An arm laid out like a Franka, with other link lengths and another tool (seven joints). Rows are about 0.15 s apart.
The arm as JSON. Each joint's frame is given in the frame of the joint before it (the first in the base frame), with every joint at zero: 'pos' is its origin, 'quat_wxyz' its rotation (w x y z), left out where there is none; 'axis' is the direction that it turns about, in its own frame. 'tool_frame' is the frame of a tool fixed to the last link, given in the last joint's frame.
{
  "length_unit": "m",
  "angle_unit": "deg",
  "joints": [
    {
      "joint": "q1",
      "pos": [
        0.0,
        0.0,
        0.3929
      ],
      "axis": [
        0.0,
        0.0,
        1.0
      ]
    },
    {
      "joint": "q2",
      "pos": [
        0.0,
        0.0,
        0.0
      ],
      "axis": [
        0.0,
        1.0,
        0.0
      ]
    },
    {
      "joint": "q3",
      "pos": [
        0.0,
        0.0,
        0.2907
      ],
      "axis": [
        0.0,
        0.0,
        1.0
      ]
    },
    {
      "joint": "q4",
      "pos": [
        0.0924,
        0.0,
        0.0
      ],
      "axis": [
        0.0,
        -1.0,
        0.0
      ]
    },
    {
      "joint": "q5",
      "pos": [
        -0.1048,
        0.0,
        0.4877
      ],
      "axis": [
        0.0,
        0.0,
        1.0
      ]
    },
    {
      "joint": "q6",
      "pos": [
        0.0,
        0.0,
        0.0
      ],
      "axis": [
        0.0,
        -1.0,
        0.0
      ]
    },
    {
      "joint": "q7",
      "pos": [
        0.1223,
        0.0,
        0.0
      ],
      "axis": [
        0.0,
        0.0,
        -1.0
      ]
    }
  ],
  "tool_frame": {
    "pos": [
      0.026,
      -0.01,
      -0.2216
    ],
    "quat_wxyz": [
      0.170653,
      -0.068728,
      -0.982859,
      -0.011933
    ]
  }
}
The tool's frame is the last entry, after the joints.
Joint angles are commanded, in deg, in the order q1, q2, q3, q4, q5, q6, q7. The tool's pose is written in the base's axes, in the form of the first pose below.
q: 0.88, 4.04, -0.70, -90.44, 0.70, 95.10, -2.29
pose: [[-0.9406 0.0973 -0.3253 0.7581], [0.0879 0.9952 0.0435 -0.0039], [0.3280 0.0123 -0.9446 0.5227], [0 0 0 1]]
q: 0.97, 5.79, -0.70, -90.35, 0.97, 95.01, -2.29
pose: [[-0.9302 0.0965 -0.3541 0.7616], [0.0854 0.9952 0.0471 -0.0017], [0.3569 0.0136 -0.9340 0.5002], [0 0 0 1]]
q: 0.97, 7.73, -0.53, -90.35, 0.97, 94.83, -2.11
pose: [[-0.9164 0.0971 -0.3884 0.7641], [0.0856 0.9952 0.0468 0.0005], [0.3911 0.0096 -0.9203 0.4740], [0 0 0 1]]
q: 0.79, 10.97, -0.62, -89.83, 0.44, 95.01, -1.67
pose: [[-0.8971 0.1080 -0.4284 0.7702], [0.0999 0.9941 0.0414 -0.0051], [0.4303 -0.0057 -0.9027 0.4368], [0 0 0 1]]
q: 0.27, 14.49, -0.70, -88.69, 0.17, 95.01, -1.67
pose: [[-0.8775 0.1169 -0.4651 0.7764], [0.1107 0.9930 0.0406 -0.0141], [0.4666 -0.0158 -0.8843 0.4016], [0 0 0 1]]
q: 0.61, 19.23, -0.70, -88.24, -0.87, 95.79, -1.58
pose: [[-0.8484 0.1059 -0.5187 0.7803], [0.1118 0.9935 0.0200 -0.0133], [0.5175 -0.0410 -0.8547 0.3436], [0 0 0 1]]
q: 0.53, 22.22, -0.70, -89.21, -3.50, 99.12, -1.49
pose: [[-0.8443 0.0906 -0.5282 0.7859], [0.1220 0.9922 -0.0247 -0.0233], [0.5218 -0.0852 -0.8488 0.2992], [0 0 0 1]]
